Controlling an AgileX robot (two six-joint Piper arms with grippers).
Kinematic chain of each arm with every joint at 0, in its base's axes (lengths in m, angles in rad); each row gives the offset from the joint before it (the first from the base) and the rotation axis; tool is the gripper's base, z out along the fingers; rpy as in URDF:
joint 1: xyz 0 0 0.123 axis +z
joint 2: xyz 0 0 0 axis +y
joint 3: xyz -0.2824 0 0.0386 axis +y
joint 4: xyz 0.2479 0 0.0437 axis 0.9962 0 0.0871
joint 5: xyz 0 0 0 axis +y
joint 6: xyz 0.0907 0 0.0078 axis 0.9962 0 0.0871
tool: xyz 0 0 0 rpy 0 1.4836 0
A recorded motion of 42 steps. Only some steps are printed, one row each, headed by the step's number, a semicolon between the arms.
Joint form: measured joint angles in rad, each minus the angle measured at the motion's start. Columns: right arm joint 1, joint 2, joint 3, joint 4, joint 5, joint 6; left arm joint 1, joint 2, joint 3, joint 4, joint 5, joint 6.
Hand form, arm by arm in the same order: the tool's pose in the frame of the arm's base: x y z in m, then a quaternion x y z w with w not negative. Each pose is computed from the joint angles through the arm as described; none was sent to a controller.
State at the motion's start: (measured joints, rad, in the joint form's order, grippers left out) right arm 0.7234 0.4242 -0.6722 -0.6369 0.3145 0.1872; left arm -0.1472 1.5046 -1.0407 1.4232 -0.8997 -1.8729
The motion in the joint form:
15: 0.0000 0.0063 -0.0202 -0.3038 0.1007 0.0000; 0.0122 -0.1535 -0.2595 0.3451 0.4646 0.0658
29: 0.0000 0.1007 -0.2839 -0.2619 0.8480 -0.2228; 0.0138 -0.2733 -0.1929 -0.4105 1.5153 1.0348
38: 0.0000 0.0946 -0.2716 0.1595 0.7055 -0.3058; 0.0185 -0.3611 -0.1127 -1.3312 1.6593 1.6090
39: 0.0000 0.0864 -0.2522 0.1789 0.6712 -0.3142; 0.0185 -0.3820 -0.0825 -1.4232 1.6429 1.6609
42: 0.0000 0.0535 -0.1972 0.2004 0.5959 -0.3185; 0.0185 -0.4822 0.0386 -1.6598 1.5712 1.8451
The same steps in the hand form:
15: 0.0746 0.0262 0.3904 -0.34388 0.58045 -0.10652 0.73040; 0.3009 -0.0787 0.4336 0.18623 0.70014 -0.20481 0.65816
29: 0.0725 -0.0232 0.4139 -0.27628 0.75727 -0.27264 0.52524; 0.2702 0.0088 0.4253 -0.07062 0.78155 0.18563 0.59139
38: 0.0663 0.0110 0.4018 -0.34647 0.76260 -0.07901 0.54051; 0.2360 -0.0247 0.3863 -0.04460 0.89672 -0.04322 0.43822
39: 0.0662 0.0136 0.3987 -0.35263 0.75561 -0.06894 0.54768; 0.2305 -0.0298 0.3825 -0.03735 0.89629 -0.07491 0.43549
42: 0.0643 0.0162 0.3899 -0.35859 0.74005 -0.05264 0.56654; 0.2057 -0.0400 0.3725 -0.00331 0.88066 -0.14368 0.45143

